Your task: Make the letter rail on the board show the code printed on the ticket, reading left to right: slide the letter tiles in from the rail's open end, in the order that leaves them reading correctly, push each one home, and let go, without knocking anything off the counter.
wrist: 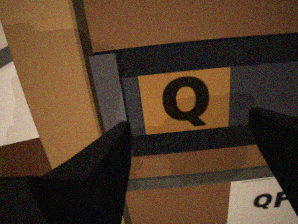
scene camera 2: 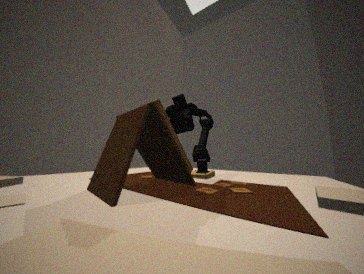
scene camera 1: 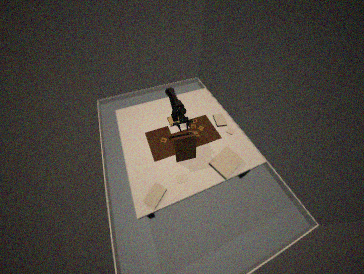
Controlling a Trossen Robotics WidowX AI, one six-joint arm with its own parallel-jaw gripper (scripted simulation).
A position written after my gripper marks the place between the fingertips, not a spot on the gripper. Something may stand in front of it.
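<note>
My gripper [wrist: 189,123] is open, and there's nothing in it, so the gripper holds nothing. Then there's a brown board, which you'd find at [wrist: 79,73] in the wrist view, and scene camera 2 shows the board [scene camera 2: 147,128] as well. The wrist view shows a tan letter tile [wrist: 188,100] too. And I can see a brown mat [scene camera 1: 160,150], which scene camera 2 also has in frame, with the mat [scene camera 2: 276,206] there.
</note>
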